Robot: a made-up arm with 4 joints. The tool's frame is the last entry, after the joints.
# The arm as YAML. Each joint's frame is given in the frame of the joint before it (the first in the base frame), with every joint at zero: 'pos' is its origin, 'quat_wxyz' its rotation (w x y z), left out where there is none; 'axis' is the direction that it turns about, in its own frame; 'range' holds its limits. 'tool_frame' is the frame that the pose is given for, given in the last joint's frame.
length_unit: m
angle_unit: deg
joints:
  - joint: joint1
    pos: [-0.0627, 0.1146, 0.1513]
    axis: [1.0, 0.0, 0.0]
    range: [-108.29, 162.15]
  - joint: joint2
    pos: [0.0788, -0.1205, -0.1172]
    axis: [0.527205, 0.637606, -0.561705]
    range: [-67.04, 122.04]
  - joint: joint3
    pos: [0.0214, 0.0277, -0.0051]
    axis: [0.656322, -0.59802, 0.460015]
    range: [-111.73, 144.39]
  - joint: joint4
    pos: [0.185, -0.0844, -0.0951]
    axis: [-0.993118, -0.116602, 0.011]
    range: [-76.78, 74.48]
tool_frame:
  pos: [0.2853, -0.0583, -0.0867]
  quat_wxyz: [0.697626, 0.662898, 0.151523, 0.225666]
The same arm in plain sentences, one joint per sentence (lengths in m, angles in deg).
The arm has four revolute joints in a row. What follows holds with every joint at zero, and every direction is one of the base frame's. The first joint sits 0.0627 m along -x and 0.1146 m along +y and 0.1513 m along +z from the base frame's origin and turns about +x, from -108.29 to 162.15 deg. The second joint sits 0.0788 m along +x and 0.1205 m along -y and 0.1172 m along -z from the first joint and turns about the direction (0.527205, 0.637606, -0.561705), from -67.04 to 122.04 deg. The third joint sits 0.0214 m along +x and 0.0277 m along +y and 0.0051 m along -z from the second joint and turns about the direction (0.656322, -0.59802, 0.460015), from -111.73 to 144.39 deg. The fourth joint sits 0.185 m along +x and 0.0844 m along -y and 0.0951 m along -z from the third joint and turns about the direction (-0.993118, -0.116602, 0.011), from -76.78 to 74.48 deg. The tool frame, which is the frame that the pose is given for, sits 0.2853 m along +x and 0.0583 m along -y and 0.0867 m along -z from the fourth joint; its axes are the base frame's turned by roll 85.67, pitch -5.04 and yaw 31.18 deg (as in URDF: about the fixed x, then y, then z).
